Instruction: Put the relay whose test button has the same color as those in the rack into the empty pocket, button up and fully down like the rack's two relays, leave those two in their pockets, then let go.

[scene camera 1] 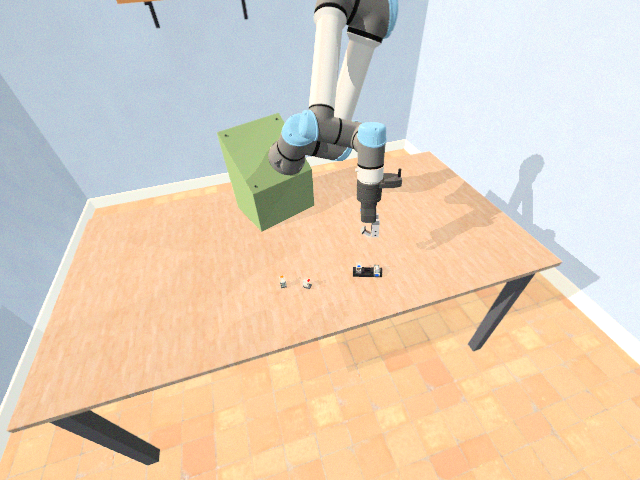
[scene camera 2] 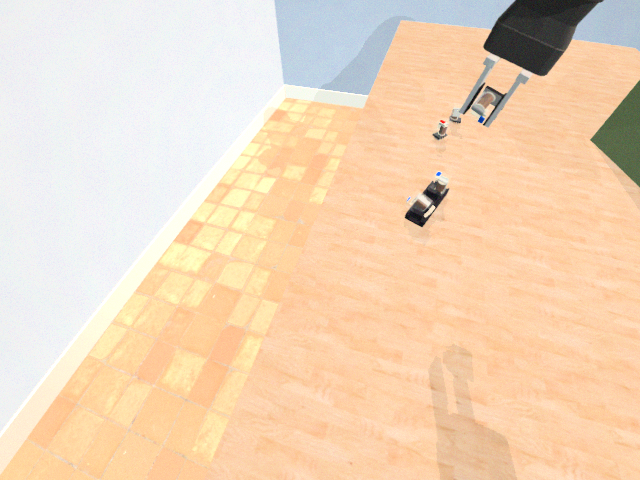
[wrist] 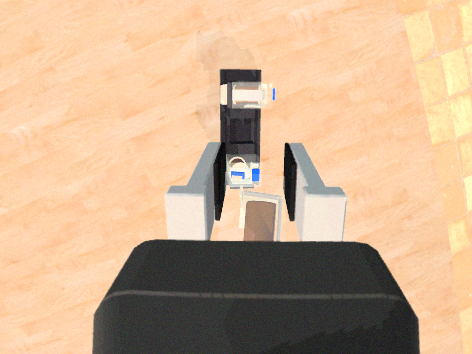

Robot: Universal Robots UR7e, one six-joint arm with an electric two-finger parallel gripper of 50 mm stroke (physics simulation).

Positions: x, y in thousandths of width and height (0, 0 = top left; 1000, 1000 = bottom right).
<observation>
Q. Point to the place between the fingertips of my gripper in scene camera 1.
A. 585, 489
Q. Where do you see a blue-button relay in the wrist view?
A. At 501, 267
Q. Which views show my gripper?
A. Scene camera 1, scene camera 2 and the wrist view: all of them.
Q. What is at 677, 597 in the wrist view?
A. My gripper.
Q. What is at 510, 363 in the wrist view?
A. A black rack.
</observation>
